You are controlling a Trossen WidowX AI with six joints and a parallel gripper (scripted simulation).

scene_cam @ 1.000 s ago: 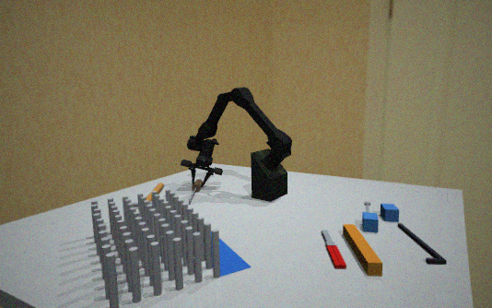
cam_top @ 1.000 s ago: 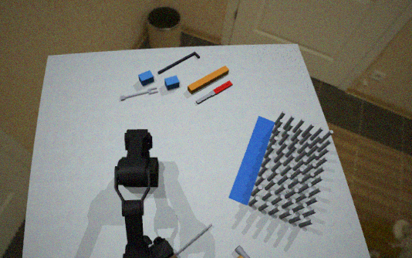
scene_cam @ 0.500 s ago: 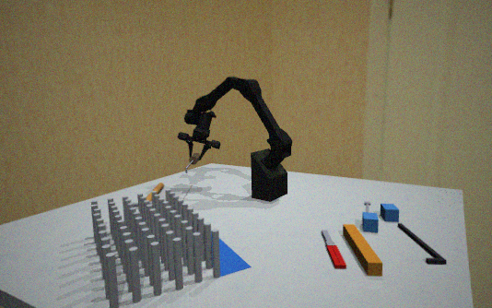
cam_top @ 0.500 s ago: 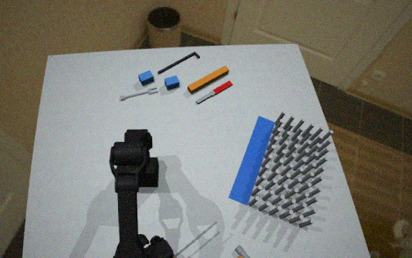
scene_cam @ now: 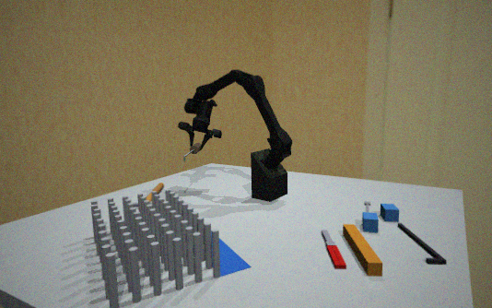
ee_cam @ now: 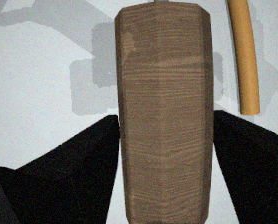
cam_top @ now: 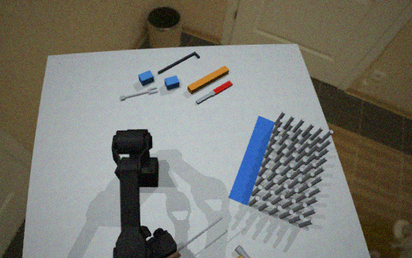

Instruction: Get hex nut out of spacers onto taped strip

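My gripper tip is 410 mm short of the blue taped strip, 330 mm to the right of it and 190 mm above it. From my gripper tip the other things lie so: red-handled tool: 310 mm ahead, 660 mm to the left, 180 mm below; then grey wrench: 30 mm behind, 710 mm to the left, 180 mm below; then orange bar: 300 mm ahead, 740 mm to the left, 170 mm below.
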